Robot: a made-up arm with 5 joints.
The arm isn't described. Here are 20 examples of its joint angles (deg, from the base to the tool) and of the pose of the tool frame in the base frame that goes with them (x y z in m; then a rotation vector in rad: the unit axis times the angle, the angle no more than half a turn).
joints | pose
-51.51 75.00 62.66 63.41 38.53 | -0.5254 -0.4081 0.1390 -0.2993 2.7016 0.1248
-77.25 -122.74 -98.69 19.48 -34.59 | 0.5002 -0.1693 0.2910 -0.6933 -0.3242 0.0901
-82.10 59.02 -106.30 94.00 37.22 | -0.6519 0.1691 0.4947 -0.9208 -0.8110 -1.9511
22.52 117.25 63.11 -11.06 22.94 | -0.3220 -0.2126 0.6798 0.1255 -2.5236 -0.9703
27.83 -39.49 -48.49 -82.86 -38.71 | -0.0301 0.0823 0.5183 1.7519 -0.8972 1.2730
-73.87 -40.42 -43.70 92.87 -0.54 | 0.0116 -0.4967 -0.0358 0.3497 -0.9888 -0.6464
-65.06 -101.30 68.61 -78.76 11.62 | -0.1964 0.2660 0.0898 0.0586 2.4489 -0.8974
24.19 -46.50 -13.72 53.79 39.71 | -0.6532 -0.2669 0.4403 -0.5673 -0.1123 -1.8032
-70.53 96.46 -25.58 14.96 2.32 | -0.3309 0.5211 -0.2111 0.5775 0.9500 1.7495
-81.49 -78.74 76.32 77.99 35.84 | 0.5451 0.5302 -0.1109 -2.2594 0.3978 1.3605
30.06 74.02 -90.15 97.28 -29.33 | 0.3371 0.3270 0.8513 -2.5025 1.2805 -0.3189
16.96 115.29 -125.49 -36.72 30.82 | 0.1485 0.3511 0.0889 1.1587 0.4119 -0.6761
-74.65 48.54 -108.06 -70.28 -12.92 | -0.0232 0.3212 0.3846 0.8492 -0.5211 1.2506
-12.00 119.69 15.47 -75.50 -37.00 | -0.3195 0.1669 0.1534 -0.8467 1.6002 2.1463
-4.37 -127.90 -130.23 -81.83 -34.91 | 0.0927 0.1020 0.3329 -1.8135 0.3623 -0.7135
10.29 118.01 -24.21 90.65 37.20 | -0.3922 0.6447 0.7561 -1.8600 -1.6493 0.3955
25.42 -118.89 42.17 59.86 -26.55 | -0.6407 0.6261 0.3213 0.9226 1.4522 -1.8899
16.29 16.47 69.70 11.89 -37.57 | -0.5354 -0.1731 -0.0076 0.0839 -0.3236 -2.0969
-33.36 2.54 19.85 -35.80 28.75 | -0.4034 0.2163 -0.0364 0.1545 0.2233 2.6633
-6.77 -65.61 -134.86 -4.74 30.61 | 0.3374 -0.1303 0.4082 -1.3982 -0.2884 -0.0191
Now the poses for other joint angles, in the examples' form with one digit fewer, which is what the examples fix.
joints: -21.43 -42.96 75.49 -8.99 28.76
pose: -0.176 0.476 -0.195 -0.838 -0.475 2.646
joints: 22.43 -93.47 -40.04 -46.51 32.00
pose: -0.255 -0.120 0.474 -1.948 0.932 -1.068
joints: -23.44 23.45 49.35 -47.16 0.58
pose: -0.306 0.142 -0.067 -0.747 0.094 2.785
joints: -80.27 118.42 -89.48 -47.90 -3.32
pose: 0.213 0.414 0.272 0.245 -0.593 0.644
